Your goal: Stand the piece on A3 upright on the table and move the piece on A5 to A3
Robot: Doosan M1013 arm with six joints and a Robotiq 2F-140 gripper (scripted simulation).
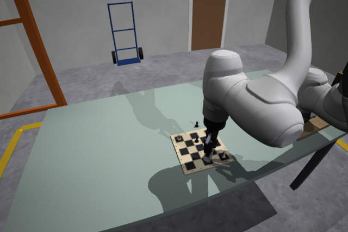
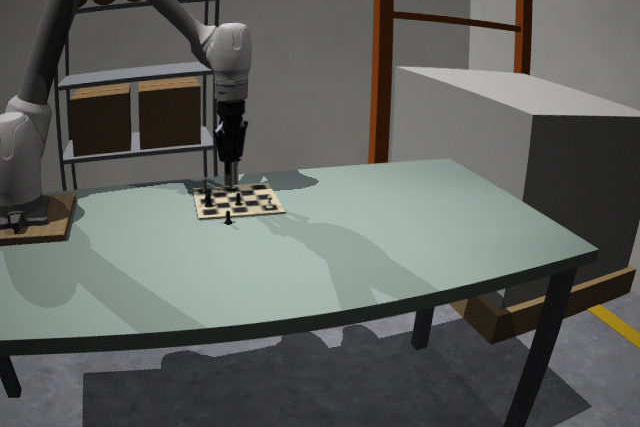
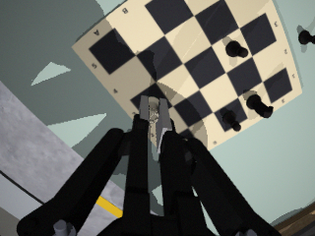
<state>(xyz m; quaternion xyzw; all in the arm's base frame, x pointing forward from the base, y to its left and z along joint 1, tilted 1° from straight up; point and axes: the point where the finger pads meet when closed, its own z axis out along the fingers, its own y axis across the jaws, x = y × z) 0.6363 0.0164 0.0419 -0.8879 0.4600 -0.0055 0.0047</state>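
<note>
Now: the chessboard 8 cm to the right of my hand, 5 cm below it and 1 cm behind it.
</note>
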